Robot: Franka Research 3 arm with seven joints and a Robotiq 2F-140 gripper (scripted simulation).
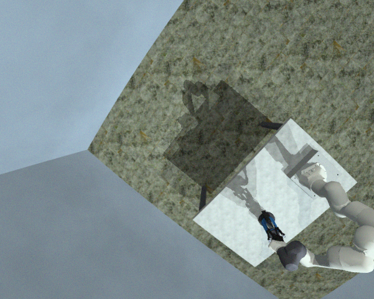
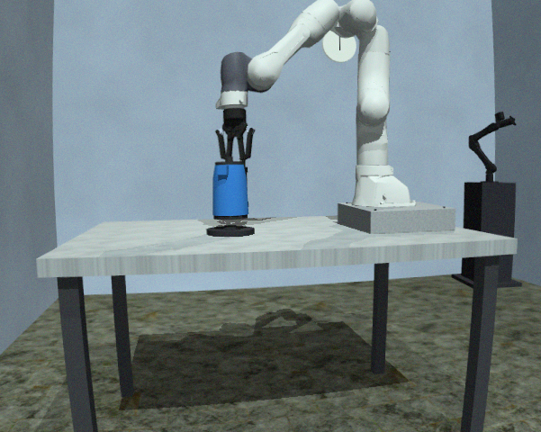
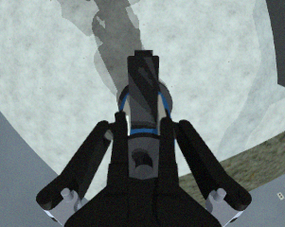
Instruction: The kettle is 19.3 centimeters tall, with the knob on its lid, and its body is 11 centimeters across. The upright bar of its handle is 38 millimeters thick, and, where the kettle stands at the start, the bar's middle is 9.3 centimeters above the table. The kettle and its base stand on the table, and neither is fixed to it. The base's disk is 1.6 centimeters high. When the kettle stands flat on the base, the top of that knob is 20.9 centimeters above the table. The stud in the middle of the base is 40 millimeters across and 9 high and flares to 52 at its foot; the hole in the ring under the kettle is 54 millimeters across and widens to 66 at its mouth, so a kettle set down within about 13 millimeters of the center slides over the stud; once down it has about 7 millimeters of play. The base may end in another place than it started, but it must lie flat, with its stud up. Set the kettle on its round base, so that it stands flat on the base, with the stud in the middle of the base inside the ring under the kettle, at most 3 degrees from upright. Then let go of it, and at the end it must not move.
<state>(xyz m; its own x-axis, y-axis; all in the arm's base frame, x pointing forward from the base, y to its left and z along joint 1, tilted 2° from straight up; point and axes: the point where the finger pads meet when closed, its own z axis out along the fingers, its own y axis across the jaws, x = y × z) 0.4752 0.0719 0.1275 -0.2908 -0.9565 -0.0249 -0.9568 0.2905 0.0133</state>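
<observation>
My hand is 1 cm short of the blue kettle, 3 cm to the right of it and 5 cm above it. Round my hand: black round base (2 cm ahead, 7 cm to the left, 19 cm below).
</observation>
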